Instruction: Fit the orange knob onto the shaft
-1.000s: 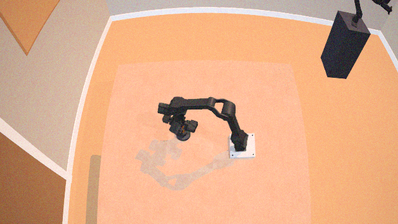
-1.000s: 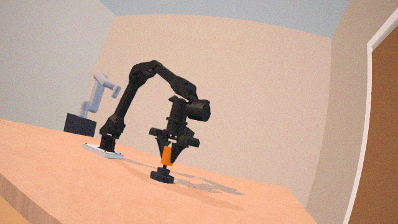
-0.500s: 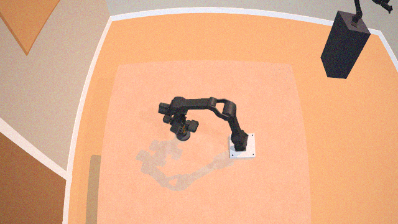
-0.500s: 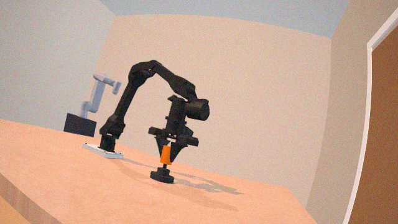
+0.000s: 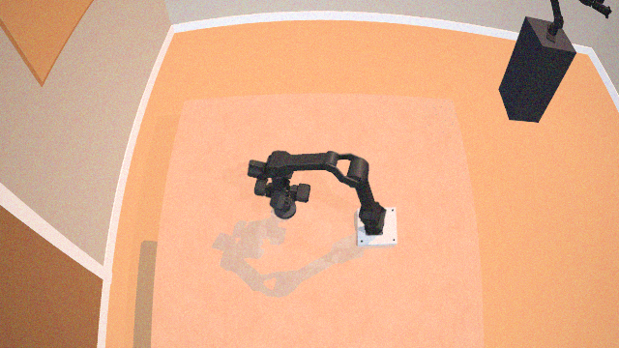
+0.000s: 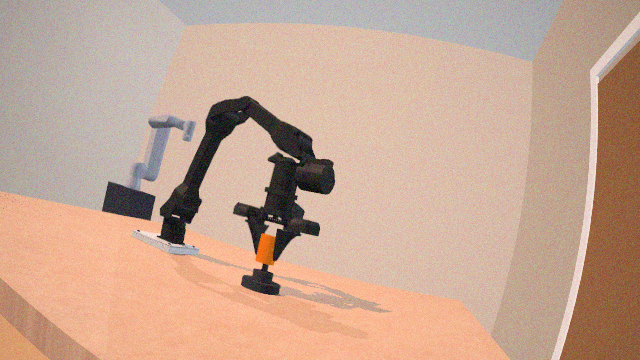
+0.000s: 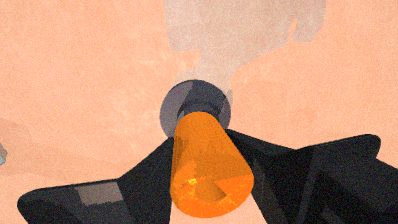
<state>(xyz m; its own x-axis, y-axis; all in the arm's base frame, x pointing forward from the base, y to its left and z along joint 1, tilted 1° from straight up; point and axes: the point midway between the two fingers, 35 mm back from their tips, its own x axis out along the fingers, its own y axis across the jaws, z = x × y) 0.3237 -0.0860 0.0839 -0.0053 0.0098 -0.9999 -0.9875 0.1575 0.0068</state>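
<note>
My gripper tip is 40 mm above the round dark pedestal. From my gripper tip the other things lie so: orange knob 20 mm above.
</note>
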